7 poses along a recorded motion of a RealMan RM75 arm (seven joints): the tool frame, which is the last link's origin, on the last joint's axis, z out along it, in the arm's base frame.
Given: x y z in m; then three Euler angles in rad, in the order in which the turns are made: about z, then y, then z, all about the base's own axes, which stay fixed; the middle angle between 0 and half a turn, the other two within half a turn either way.
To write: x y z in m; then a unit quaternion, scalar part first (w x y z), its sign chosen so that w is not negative. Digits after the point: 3 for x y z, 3 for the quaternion.
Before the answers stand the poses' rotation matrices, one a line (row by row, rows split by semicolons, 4 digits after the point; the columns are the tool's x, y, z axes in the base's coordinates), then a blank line. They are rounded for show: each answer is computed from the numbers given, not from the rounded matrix.
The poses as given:
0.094 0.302 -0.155 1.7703 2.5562 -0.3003
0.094 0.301 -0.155 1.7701 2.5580 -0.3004
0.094 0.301 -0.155 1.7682 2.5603 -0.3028
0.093 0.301 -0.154 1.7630 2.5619 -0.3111
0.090 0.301 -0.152 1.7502 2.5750 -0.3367
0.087 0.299 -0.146 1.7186 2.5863 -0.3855
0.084 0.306 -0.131 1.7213 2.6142 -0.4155
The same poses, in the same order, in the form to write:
0.4477 0.7218 0.5278; 0.8874 -0.4310 -0.1634; 0.1095 0.5416 -0.8335
0.4479 0.7228 0.5263; 0.8874 -0.4312 -0.1630; 0.1091 0.5401 -0.8345
0.4489 0.7238 0.5241; 0.8871 -0.4316 -0.1637; 0.1077 0.5384 -0.8358
0.4526 0.7233 0.5215; 0.8855 -0.4332 -0.1677; 0.1046 0.5377 -0.8366
0.4672 0.7246 0.5066; 0.8790 -0.4427 -0.1773; 0.0958 0.5281 -0.8437
0.4879 0.7234 0.4885; 0.8695 -0.4525 -0.1982; 0.0776 0.5214 -0.8497
0.5176 0.7211 0.4605; 0.8523 -0.4820 -0.2031; 0.0755 0.4976 -0.8641

0.094 0.302 -0.155 0.214 0.823 0.489 0.193
0.094 0.301 -0.155 0.213 0.824 0.489 0.193
0.094 0.301 -0.155 0.213 0.824 0.489 0.192
0.093 0.301 -0.154 0.214 0.825 0.488 0.190
0.090 0.301 -0.152 0.213 0.830 0.483 0.182
0.087 0.299 -0.146 0.215 0.835 0.477 0.169
0.084 0.306 -0.131 0.207 0.846 0.465 0.158

